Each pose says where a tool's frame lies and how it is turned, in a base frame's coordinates. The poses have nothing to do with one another.
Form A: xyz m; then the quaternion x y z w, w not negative.
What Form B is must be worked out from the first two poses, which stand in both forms.
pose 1, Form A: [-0.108, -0.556, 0.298, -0.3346, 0.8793, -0.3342, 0.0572]
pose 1, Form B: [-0.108, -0.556, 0.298, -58.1, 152.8, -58.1]
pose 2, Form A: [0.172, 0.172, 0.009, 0.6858, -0.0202, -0.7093, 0.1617]
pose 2, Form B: [0.172, 0.172, 0.009, 112.2, -3.3, -116.0]
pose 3, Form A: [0.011, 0.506, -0.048, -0.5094, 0.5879, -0.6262, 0.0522]
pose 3, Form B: [0.011, 0.506, -0.048, -88.8, 102.4, -109.1]
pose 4, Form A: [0.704, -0.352, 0.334, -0.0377, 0.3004, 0.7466, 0.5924]
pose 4, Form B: [0.704, -0.352, 0.334, -5.0, 40.0, 99.5]
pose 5, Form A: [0.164, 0.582, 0.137, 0.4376, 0.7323, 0.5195, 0.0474]
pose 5, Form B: [0.164, 0.582, 0.137, 76.5, 128.0, 90.8]
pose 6, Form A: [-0.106, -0.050, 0.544, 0.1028, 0.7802, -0.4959, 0.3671]
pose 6, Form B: [-0.106, -0.050, 0.544, 15.1, 114.9, -73.0]
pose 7, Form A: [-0.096, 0.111, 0.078, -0.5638, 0.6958, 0.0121, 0.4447]
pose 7, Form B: [-0.096, 0.111, 0.078, -80.1, 98.8, 1.7]
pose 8, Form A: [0.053, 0.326, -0.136, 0.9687, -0.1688, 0.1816, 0.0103]
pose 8, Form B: [0.053, 0.326, -0.136, 173.2, -30.2, 32.5]
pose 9, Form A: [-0.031, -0.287, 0.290, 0.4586, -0.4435, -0.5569, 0.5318]
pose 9, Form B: [-0.031, -0.287, 0.290, 62.7, -60.6, -76.1]
